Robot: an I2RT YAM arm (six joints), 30 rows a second.
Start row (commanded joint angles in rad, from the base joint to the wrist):
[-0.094 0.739 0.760 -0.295 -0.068 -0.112]
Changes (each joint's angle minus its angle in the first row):
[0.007 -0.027 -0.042 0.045 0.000 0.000]
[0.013 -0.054 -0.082 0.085 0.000 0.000]
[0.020 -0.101 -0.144 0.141 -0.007 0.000]
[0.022 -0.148 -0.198 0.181 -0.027 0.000]
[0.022 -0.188 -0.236 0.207 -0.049 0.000]
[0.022 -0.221 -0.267 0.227 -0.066 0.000]
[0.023 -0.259 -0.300 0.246 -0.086 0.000]
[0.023 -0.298 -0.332 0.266 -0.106 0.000]
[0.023 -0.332 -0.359 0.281 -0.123 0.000]
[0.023 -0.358 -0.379 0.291 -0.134 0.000]
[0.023 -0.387 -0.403 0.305 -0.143 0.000]
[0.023 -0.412 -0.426 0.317 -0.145 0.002]
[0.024 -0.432 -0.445 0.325 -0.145 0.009]
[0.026 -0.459 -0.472 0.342 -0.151 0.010]
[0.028 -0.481 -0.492 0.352 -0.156 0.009]
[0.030 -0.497 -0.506 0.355 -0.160 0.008]
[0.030 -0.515 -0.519 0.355 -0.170 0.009]
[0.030 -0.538 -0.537 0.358 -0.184 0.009]
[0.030 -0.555 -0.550 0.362 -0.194 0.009]
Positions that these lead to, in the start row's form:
[-0.087 0.712 0.718 -0.250 -0.068 -0.112]
[-0.081 0.685 0.678 -0.210 -0.068 -0.112]
[-0.074 0.638 0.616 -0.154 -0.075 -0.112]
[-0.072 0.591 0.562 -0.114 -0.095 -0.112]
[-0.072 0.551 0.524 -0.088 -0.117 -0.112]
[-0.072 0.518 0.493 -0.068 -0.134 -0.112]
[-0.071 0.480 0.460 -0.049 -0.154 -0.112]
[-0.071 0.441 0.428 -0.029 -0.174 -0.112]
[-0.071 0.407 0.401 -0.014 -0.191 -0.112]
[-0.071 0.381 0.381 -0.004 -0.202 -0.112]
[-0.071 0.352 0.357 0.010 -0.211 -0.112]
[-0.071 0.327 0.334 0.022 -0.213 -0.110]
[-0.070 0.307 0.315 0.030 -0.213 -0.103]
[-0.068 0.280 0.288 0.047 -0.219 -0.102]
[-0.066 0.258 0.268 0.057 -0.224 -0.103]
[-0.064 0.242 0.254 0.060 -0.228 -0.104]
[-0.064 0.224 0.241 0.060 -0.238 -0.103]
[-0.064 0.201 0.223 0.063 -0.252 -0.103]
[-0.064 0.184 0.210 0.067 -0.262 -0.103]

